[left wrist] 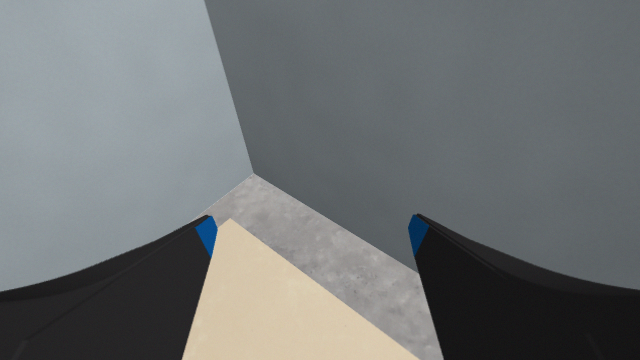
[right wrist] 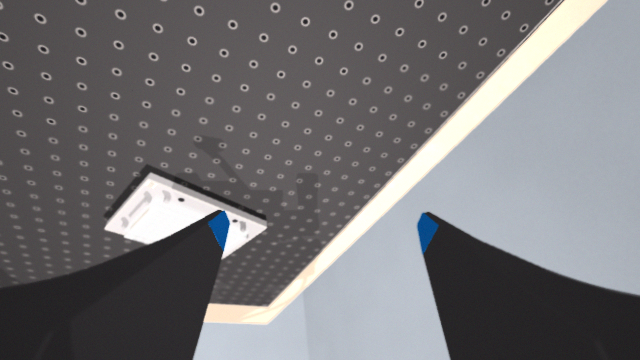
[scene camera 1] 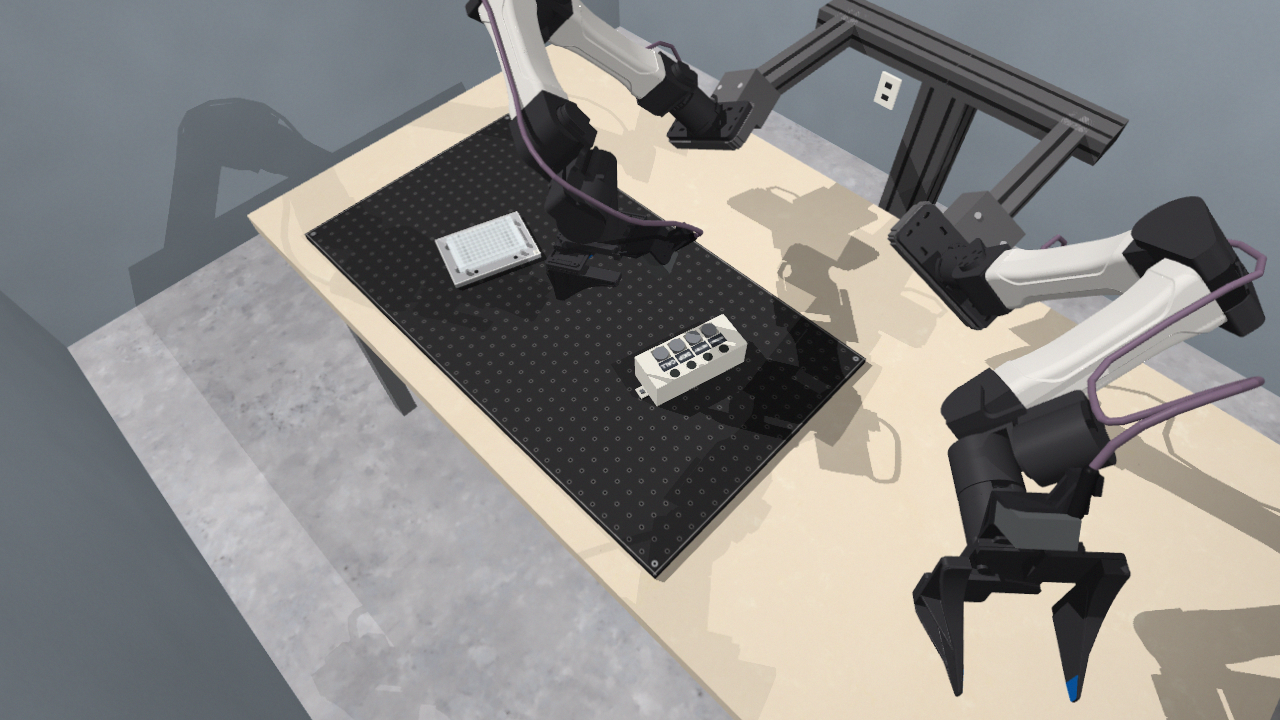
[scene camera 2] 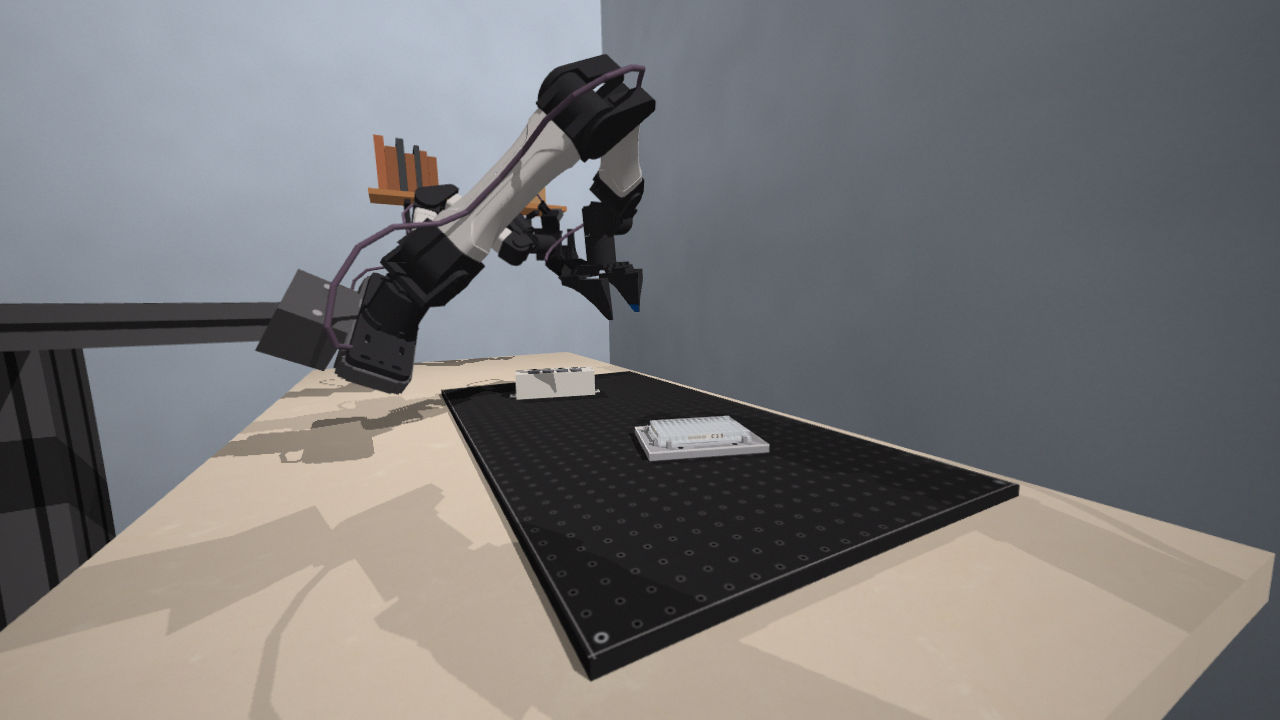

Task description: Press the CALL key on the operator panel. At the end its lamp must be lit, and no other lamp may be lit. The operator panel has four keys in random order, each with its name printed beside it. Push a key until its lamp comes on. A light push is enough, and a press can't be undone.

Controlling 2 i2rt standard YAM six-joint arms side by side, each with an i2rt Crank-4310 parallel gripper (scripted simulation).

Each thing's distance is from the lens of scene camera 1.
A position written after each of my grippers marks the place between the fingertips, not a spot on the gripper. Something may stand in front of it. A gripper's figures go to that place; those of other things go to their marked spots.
my left gripper [scene camera 1: 1017, 698]: 69 cm
tray [scene camera 1: 472, 249]: 132 cm
operator panel [scene camera 1: 662, 381]: 108 cm
The marked spots on the operator panel and the tray are 45 cm apart.
